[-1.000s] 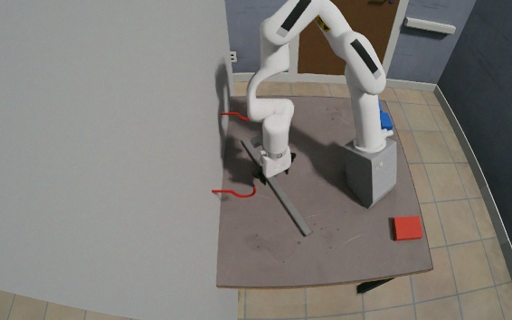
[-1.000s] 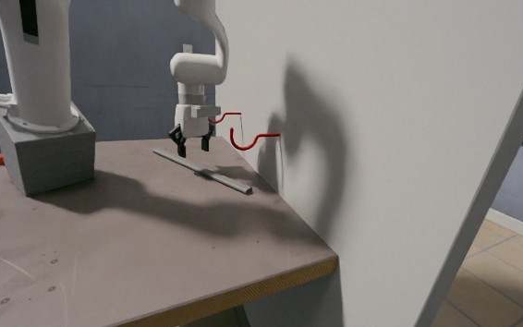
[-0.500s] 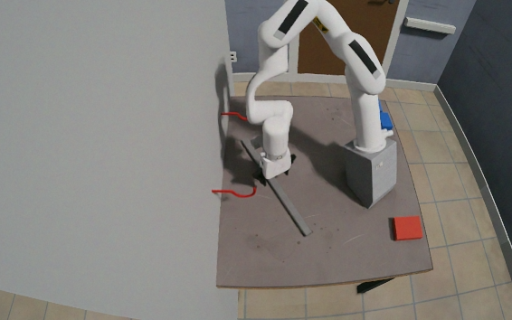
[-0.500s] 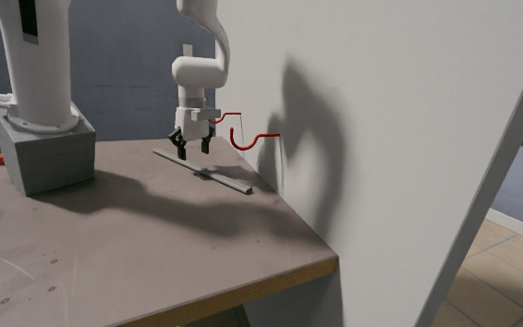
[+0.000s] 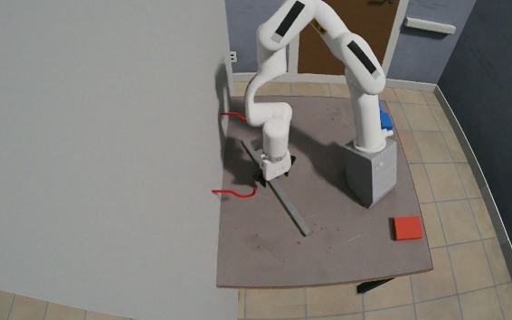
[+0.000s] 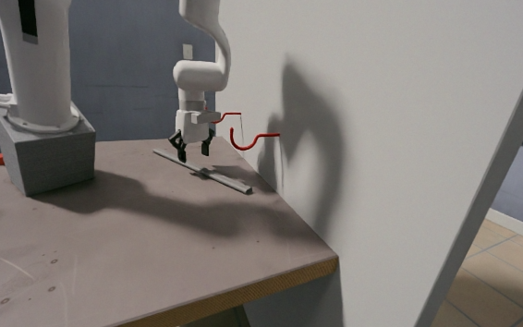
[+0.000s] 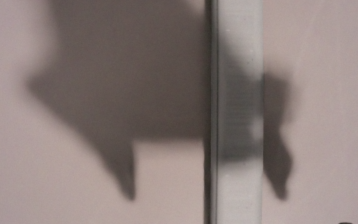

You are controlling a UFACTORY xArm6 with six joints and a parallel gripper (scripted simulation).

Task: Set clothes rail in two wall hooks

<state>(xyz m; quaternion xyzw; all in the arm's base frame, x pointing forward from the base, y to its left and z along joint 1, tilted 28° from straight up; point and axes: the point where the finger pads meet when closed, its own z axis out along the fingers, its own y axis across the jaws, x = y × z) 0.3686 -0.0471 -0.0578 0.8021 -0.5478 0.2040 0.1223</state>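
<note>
Right now my hand is 4 cm above the clothes rail. From my hand the other things lie so: blue object: 59 cm behind, 21 cm to the right, 3 cm below; then white wall panel: 21 cm ahead, 9 cm to the right, 38 cm above; then red block: 47 cm behind, 32 cm to the left, 4 cm below.
</note>
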